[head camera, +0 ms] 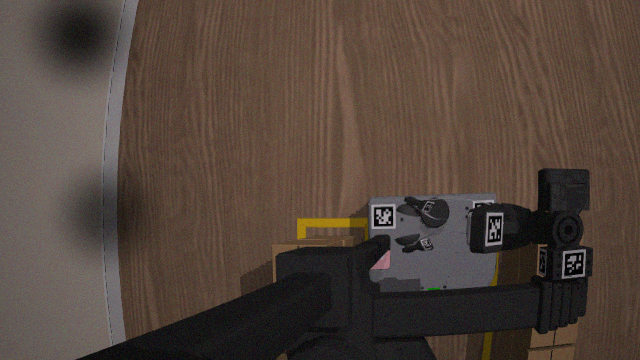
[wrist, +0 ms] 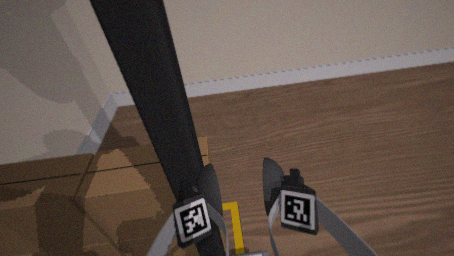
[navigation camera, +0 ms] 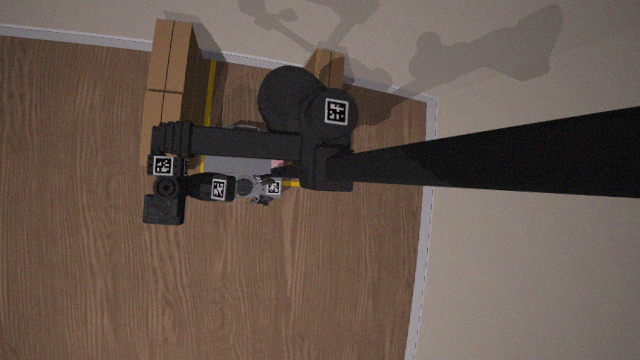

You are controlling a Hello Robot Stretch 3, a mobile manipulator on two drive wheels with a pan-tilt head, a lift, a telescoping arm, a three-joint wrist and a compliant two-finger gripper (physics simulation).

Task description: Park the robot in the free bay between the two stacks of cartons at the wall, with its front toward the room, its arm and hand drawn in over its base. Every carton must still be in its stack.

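Pixels of known places: gripper, fingertip midpoint: (head camera: 398,224) (wrist: 239,179) (navigation camera: 272,190); robot's base at its link origin: (head camera: 433,213) (navigation camera: 242,185).
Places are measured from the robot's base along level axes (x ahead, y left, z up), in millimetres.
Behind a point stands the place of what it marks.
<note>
The robot's grey base (head camera: 450,267) {x -137, y -42, z 160 mm} (navigation camera: 225,164) {x -90, y -80, z 159 mm} stands between two carton stacks, its two-marker end toward the open floor. Yellow floor tape (head camera: 332,222) {x -16, y 291, z 1 mm} (navigation camera: 211,90) (wrist: 237,229) {x -16, y 298, z 1 mm} runs along the bay's sides and by one stack's front. One stack (head camera: 545,337) (navigation camera: 167,60) lies partly under the wrist end of the arm in the head and navigation views. The other stack (head camera: 310,242) {x -56, y 284, z 279 mm} (navigation camera: 334,65) (wrist: 120,185) {x -225, y 244, z 360 mm} is partly hidden by the mast. The visible cartons look stacked. The arm is drawn in. My gripper (head camera: 407,222) {x -12, y 71, z 557 mm} (navigation camera: 265,189) {x -12, y 71, z 557 mm} (wrist: 239,179) {x -12, y 71, z 557 mm} is open and empty, folded back over the base.
The wall (navigation camera: 390,45) {x -611, y 524, z 435 mm} with its white skirting runs behind both stacks. A side wall (head camera: 50,130) {x 262, y 1115, z 374 mm} (navigation camera: 525,260) {x 250, y 1114, z 665 mm} stands beyond the mast-side stack. The black mast (head camera: 225,315) {x -49, y 134, z 1050 mm} (navigation camera: 475,155) {x -71, y 116, z 1139 mm} (wrist: 150,85) {x -68, y 116, z 625 mm} crosses all three views. Wooden floor (head camera: 240,125) {x 282, y 575, z 0 mm} (navigation camera: 225,290) {x 535, y -72, z 0 mm} stretches out in front of the base.
</note>
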